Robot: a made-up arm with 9 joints. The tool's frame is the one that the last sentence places. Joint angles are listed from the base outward.
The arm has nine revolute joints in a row. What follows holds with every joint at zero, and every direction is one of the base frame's.
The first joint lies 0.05 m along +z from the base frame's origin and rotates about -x.
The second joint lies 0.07 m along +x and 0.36 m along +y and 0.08 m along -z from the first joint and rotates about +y.
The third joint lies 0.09 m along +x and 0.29 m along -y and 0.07 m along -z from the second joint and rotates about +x.
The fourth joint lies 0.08 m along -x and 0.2 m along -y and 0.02 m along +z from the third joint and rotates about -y.
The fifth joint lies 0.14 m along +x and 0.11 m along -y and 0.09 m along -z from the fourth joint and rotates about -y.
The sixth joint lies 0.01 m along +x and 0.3 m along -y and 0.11 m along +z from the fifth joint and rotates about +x.
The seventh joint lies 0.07 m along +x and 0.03 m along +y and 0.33 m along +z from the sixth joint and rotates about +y.
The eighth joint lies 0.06 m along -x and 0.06 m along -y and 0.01 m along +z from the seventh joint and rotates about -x.
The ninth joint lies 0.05 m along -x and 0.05 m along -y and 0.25 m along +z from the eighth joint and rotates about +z.
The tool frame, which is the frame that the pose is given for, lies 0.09 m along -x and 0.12 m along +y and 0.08 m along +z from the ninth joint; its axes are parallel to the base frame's.
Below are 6 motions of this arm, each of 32 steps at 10 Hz.
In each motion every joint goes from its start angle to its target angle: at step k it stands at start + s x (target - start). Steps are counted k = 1, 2, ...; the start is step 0. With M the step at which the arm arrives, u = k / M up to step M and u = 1 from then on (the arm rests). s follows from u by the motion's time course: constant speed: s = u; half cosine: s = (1 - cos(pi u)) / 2; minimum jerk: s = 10 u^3 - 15 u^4 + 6 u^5.
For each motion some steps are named. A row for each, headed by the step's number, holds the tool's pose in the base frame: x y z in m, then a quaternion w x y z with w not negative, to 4 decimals.
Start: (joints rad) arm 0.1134 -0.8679 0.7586 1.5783 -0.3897 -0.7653 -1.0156 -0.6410 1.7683
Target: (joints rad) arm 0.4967 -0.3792 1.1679 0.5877 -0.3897 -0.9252 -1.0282 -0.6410 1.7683
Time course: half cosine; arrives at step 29
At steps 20, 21, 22, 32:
20: 0.0757 -0.8210 -0.1838 0.2289 -0.5036 -0.5607 0.6161
21: 0.0864 -0.8239 -0.1668 0.2330 -0.4846 -0.5513 0.6379
22: 0.0967 -0.8261 -0.1522 0.2366 -0.4669 -0.5424 0.6572
32: 0.1364 -0.8300 -0.1097 0.2479 -0.4029 -0.5096 0.7187

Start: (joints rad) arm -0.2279 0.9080 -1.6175 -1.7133 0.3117 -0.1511 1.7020 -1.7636 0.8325
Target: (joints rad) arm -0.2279 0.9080 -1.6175 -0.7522 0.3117 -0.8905 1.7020 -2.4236 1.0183
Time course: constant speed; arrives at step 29
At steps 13, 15, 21, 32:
13: 0.8206 0.5021 -0.0640 0.7277 -0.4853 0.1310 -0.4667
15: 0.7612 0.5427 -0.0540 0.7613 -0.4811 0.1150 -0.4192
21: 0.5681 0.6220 -0.0091 0.8474 -0.4534 0.0564 -0.2704
32: 0.3050 0.6175 0.0617 0.9202 -0.3837 -0.0434 -0.0645

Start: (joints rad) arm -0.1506 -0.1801 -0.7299 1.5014 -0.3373 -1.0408 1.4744 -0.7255 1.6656
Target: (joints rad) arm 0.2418 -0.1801 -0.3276 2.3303 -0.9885 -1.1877 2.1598 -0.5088 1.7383
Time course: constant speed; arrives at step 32
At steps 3, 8, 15, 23, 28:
3: -0.4896 0.1940 0.5233 0.9267 -0.1893 -0.1582 0.2836
8: -0.4954 0.1870 0.5340 0.9393 -0.1561 -0.1561 0.2626
15: -0.5045 0.1659 0.5484 0.9537 -0.1053 -0.1528 0.2368
23: -0.5153 0.1255 0.5620 0.9648 -0.0415 -0.1486 0.2130
28: -0.5217 0.0916 0.5680 0.9687 0.0010 -0.1457 0.2012

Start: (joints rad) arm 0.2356 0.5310 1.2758 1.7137 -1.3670 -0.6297 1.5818 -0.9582 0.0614
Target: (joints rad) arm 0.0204 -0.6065 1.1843 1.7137 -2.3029 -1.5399 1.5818 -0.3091 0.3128
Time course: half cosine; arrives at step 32
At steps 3, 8, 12, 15, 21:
3: 0.0942 -1.0355 -0.1173 0.4157 0.5225 0.6422 -0.3765
8: 0.2689 -0.9632 -0.1185 0.4905 0.4626 0.6716 -0.3073
12: 0.4572 -0.8262 -0.0768 0.5849 0.3720 0.6875 -0.2166
15: 0.5728 -0.6772 -0.0105 0.6613 0.2812 0.6810 -0.1411
21: 0.6466 -0.3469 0.1442 0.7838 0.0744 0.6162 -0.0207

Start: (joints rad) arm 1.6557 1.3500 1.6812 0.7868 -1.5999 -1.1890 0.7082 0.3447 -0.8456
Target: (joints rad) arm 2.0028 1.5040 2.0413 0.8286 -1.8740 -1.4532 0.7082 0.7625 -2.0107
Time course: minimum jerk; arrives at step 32
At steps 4, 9, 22, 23, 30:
4: 0.1039 -0.5232 0.0479 0.3588 -0.4928 0.6653 -0.4310
9: 0.0827 -0.5104 0.0294 0.3365 -0.5556 0.6187 -0.4419
22: 0.0231 -0.4713 -0.0339 0.2057 -0.8172 0.2388 -0.4825
23: 0.0233 -0.4695 -0.0355 0.1971 -0.8266 0.2104 -0.4834
30: 0.0267 -0.4627 -0.0389 0.1676 -0.8512 0.1119 -0.4845

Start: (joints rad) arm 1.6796 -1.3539 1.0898 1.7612 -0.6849 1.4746 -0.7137 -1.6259 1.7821
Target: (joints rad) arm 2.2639 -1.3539 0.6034 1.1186 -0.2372 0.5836 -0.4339 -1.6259 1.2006
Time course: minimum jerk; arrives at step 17
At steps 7, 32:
7: 0.8034 0.1511 0.4792 0.4495 -0.8028 0.1935 -0.3405
32: 0.6633 0.3716 0.7274 0.1770 -0.6130 -0.2066 -0.7418

